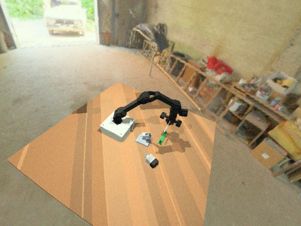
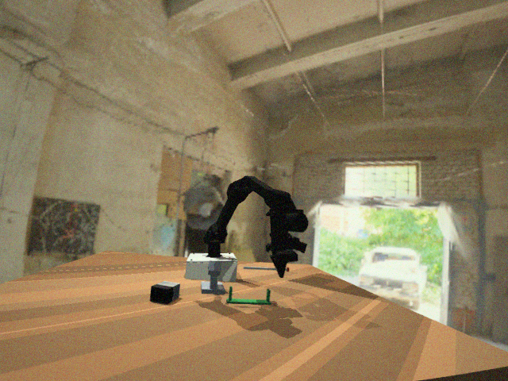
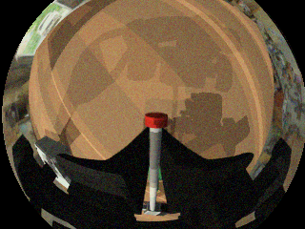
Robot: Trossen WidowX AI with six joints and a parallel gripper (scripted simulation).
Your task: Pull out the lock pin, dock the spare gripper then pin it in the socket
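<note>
The green cradle is 20 mm ahead of my gripper tip, 100 mm to the right of it and 60 mm below it. The rest, counted from my gripper tip: spare gripper 70 mm ahead, 350 mm to the right, 60 mm below; then socket 70 mm behind, 230 mm to the right, 30 mm below.
</note>
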